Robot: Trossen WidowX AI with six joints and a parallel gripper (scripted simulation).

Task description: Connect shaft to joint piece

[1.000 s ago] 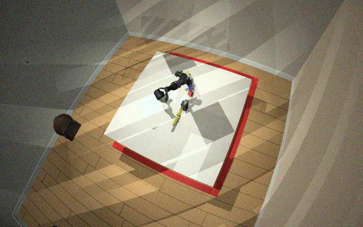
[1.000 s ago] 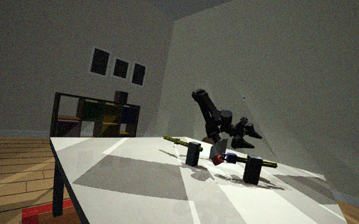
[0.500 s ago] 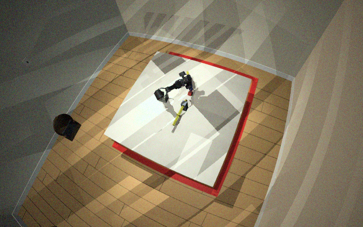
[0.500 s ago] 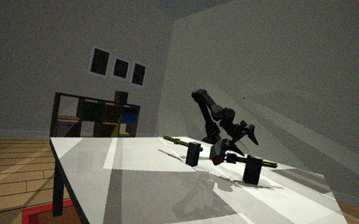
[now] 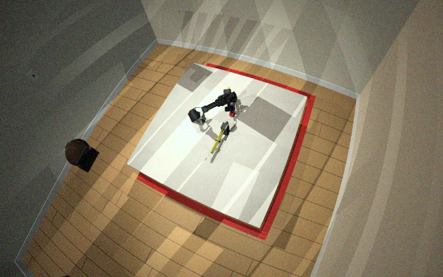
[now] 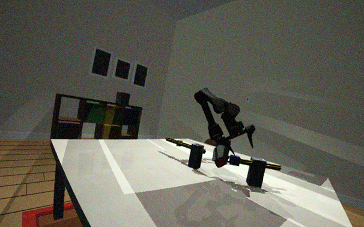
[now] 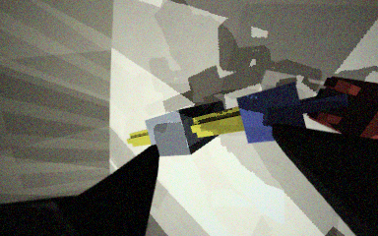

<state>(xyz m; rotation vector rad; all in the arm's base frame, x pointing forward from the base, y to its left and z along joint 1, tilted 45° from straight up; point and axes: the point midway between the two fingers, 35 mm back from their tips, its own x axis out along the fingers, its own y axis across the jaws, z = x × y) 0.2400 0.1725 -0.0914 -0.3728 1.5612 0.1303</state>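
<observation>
Right now the red square joint piece is 9 cm to the right of my gripper tip, 7 cm below it and 4 cm ahead of it.
</observation>
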